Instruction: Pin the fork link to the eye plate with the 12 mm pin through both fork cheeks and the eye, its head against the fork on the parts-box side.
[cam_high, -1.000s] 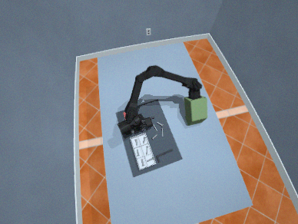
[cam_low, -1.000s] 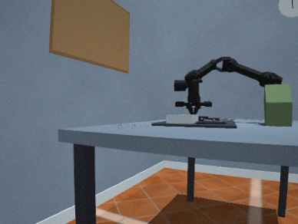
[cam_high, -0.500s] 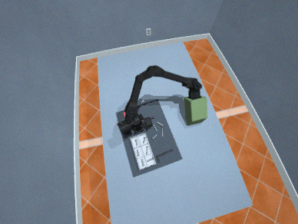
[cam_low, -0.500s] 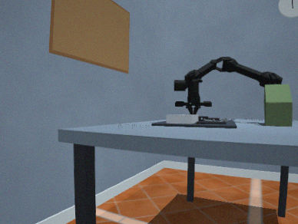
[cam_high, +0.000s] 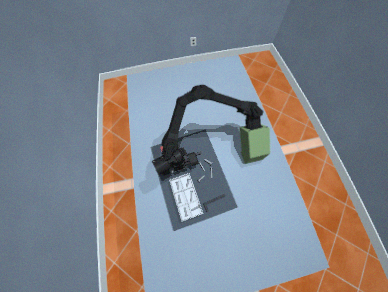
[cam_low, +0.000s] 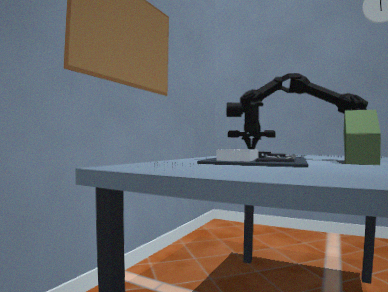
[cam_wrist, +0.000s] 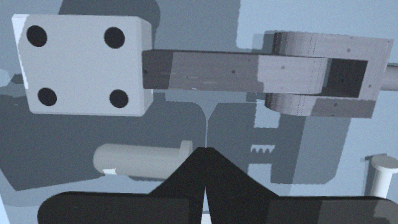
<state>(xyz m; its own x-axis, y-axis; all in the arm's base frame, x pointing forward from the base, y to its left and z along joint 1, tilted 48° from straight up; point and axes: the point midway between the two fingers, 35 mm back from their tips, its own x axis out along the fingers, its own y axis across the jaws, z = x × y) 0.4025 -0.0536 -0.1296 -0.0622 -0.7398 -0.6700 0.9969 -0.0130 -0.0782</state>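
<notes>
Right now my hand is 3 cm short of the thick headed pin, 3 cm above it and 1 cm to the right of it. Also, from my hand: dark mat (5 cm to the left, 5 cm below, 4 cm behind); then eye plate (5 cm to the right, 3 cm below, 2 cm behind); then thin headed pin (11 cm behind, 4 cm below, 3 cm to the left).
</notes>
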